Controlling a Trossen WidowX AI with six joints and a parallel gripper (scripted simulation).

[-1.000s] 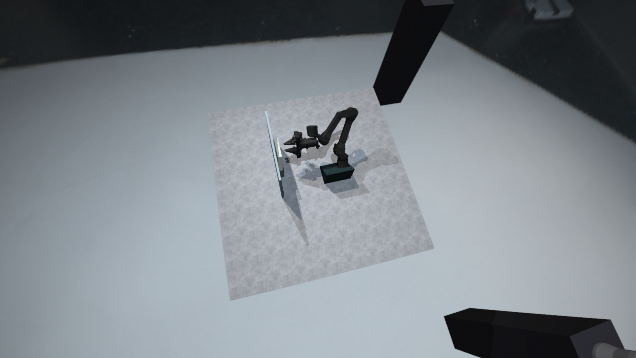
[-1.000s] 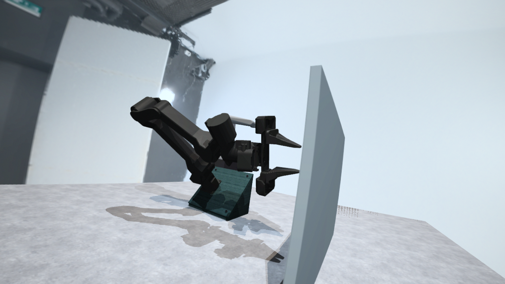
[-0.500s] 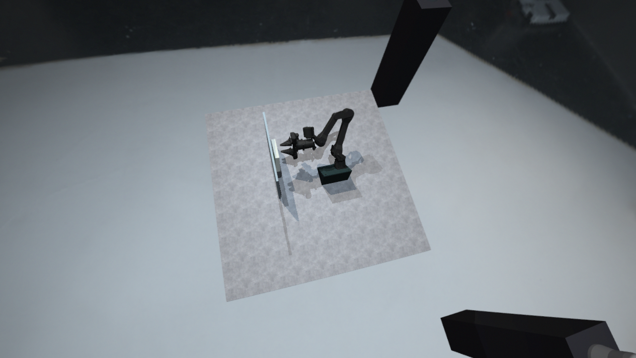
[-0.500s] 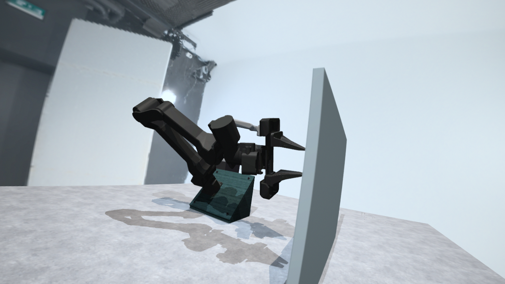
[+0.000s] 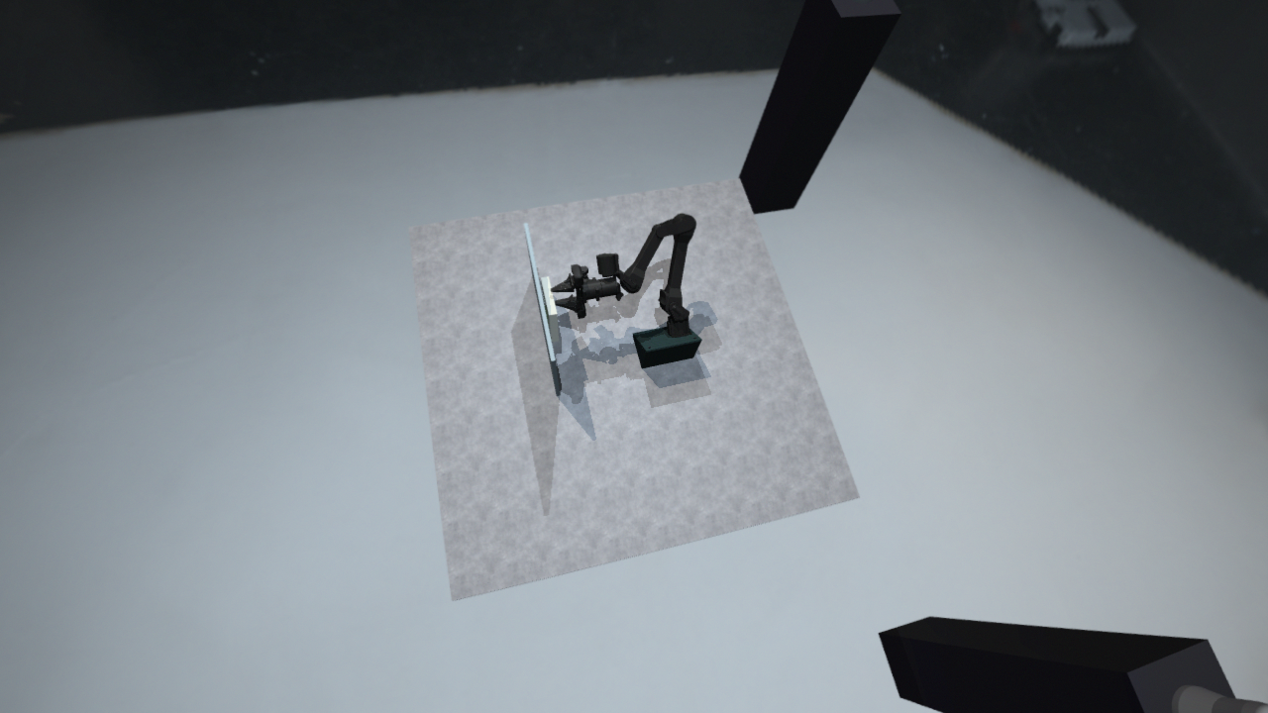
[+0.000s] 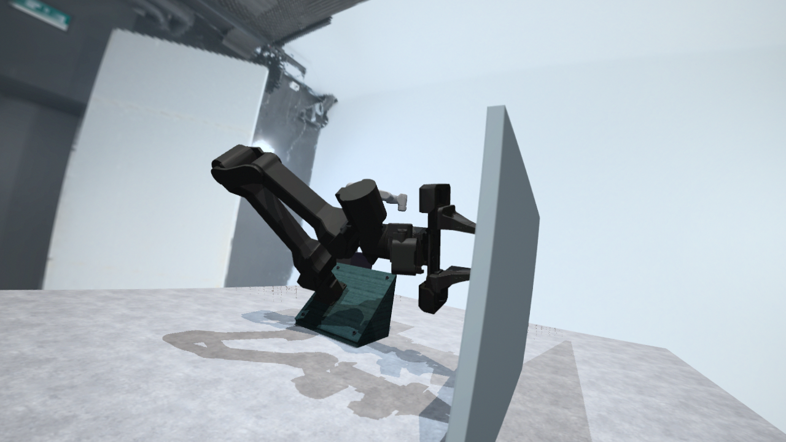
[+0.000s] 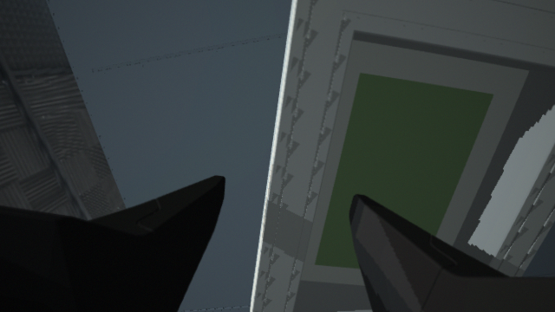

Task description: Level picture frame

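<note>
Right now my gripper tip is 20 mm short of the picture frame, 20 mm to the right of it and 50 mm above it. Round my gripper tip: grey-blue wall panel: 30 mm ahead, 20 mm to the left, 60 mm below.
</note>
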